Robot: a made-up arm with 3 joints.
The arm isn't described. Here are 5 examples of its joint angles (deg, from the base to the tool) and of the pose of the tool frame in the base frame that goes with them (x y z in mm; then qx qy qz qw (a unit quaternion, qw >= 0)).
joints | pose
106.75 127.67 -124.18 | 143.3 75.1 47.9 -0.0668 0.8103 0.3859 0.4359
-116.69 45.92 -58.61 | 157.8 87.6 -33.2 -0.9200 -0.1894 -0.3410 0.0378
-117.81 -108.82 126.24 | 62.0 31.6 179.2 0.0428 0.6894 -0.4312 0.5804
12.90 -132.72 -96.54 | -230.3 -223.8 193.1 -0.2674 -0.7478 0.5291 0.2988
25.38 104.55 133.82 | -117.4 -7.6 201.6 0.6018 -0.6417 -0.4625 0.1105
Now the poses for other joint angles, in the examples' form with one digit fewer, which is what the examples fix.
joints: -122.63 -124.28 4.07
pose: -124 316 106 -0.402 0.790 0.397 0.239
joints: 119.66 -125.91 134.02
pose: 39 -17 203 -0.364 -0.111 -0.884 0.273
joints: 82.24 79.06 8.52
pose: 60 -312 229 0.549 0.382 -0.509 0.542
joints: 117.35 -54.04 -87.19
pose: -263 -132 271 0.232 -0.444 -0.097 0.860
